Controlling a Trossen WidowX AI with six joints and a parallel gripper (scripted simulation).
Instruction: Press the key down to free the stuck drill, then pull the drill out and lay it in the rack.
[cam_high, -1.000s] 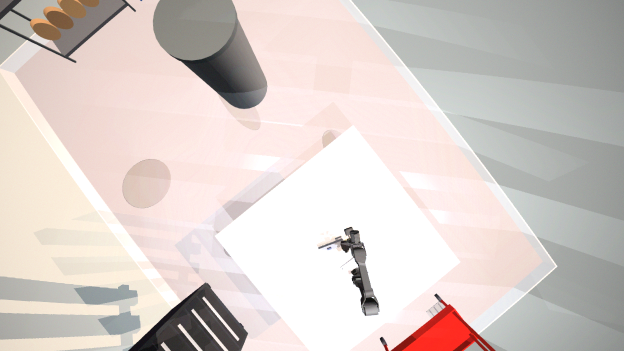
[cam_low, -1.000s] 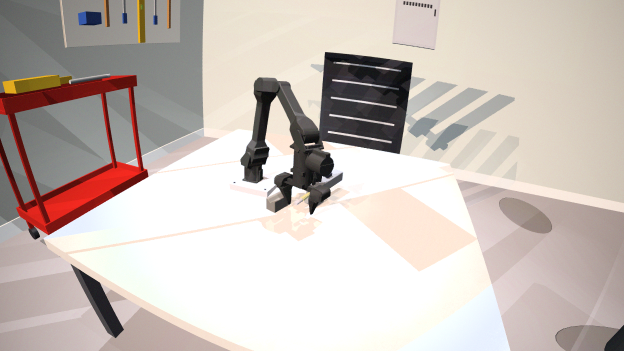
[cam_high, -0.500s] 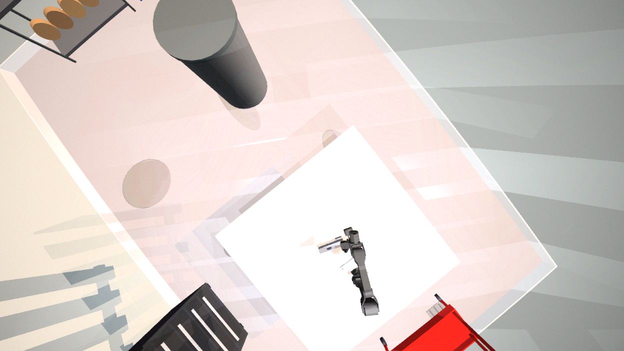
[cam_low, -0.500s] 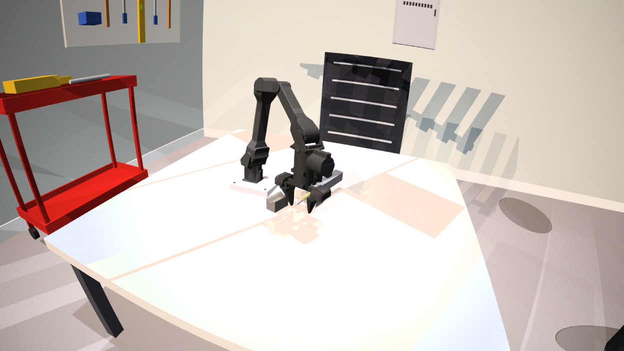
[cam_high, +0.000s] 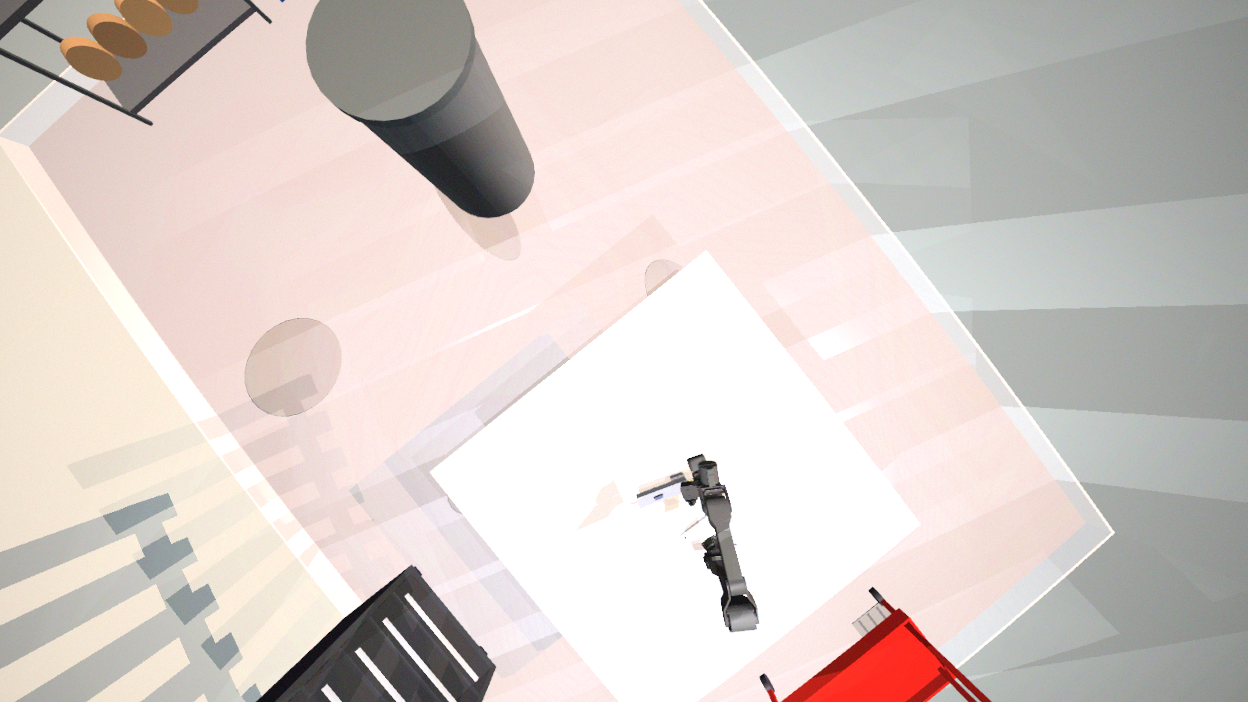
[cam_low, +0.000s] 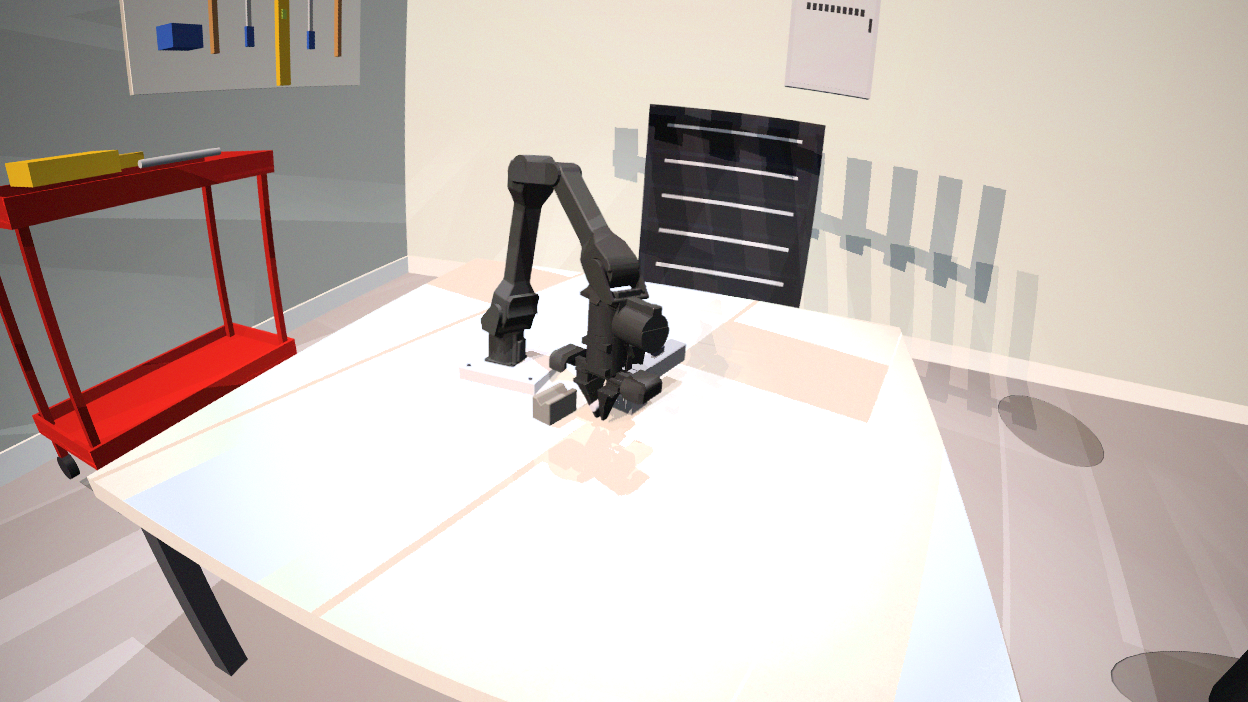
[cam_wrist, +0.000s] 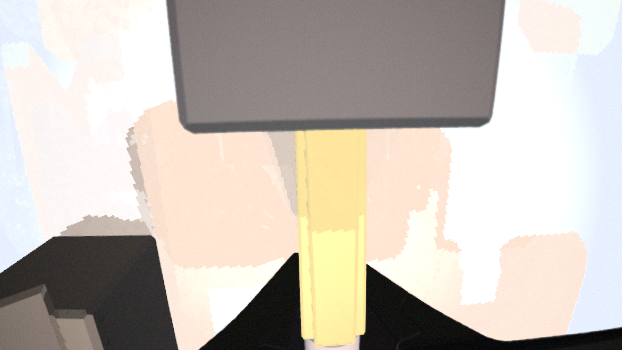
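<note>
Right now the yellow drill is 40 mm to the left of my gripper tip, 40 mm above it and 10 mm ahead of it. Also, from my gripper tip: grey grooved rack: 80 mm behind, 10 mm above; light grey fixture bar: 130 mm to the left, 40 mm ahead, 30 mm above; dark blue key: 160 mm to the left, 50 mm ahead, 40 mm above.
</note>
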